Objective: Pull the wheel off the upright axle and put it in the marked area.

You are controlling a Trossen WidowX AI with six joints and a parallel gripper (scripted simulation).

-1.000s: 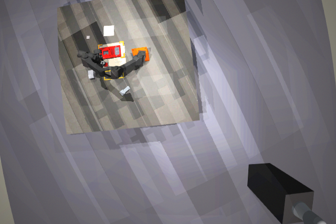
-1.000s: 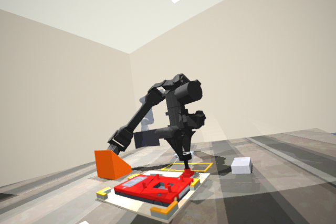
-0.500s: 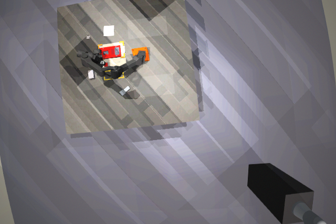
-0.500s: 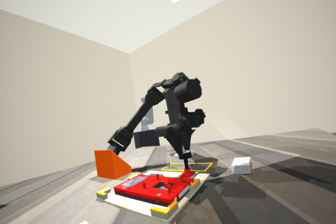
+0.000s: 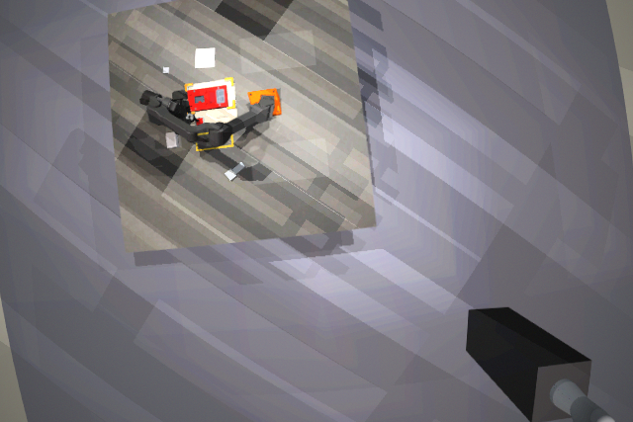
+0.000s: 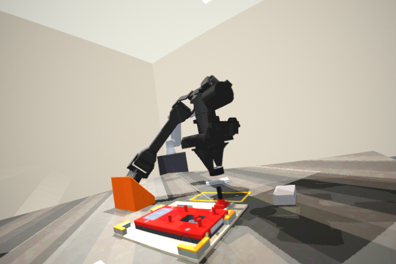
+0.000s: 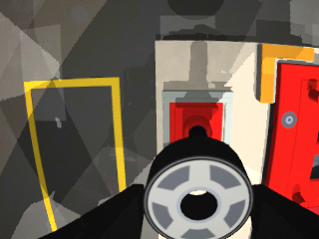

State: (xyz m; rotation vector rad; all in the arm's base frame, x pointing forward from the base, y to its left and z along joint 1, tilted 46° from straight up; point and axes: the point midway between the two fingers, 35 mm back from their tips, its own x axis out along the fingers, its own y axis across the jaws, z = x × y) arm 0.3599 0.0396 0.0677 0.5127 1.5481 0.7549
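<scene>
My gripper tip is now 7 cm above the upright axle. Also, from my gripper tip: white square 2 cm behind, 33 cm to the right, 10 cm below; then black wheel right at my gripper tip.
</scene>
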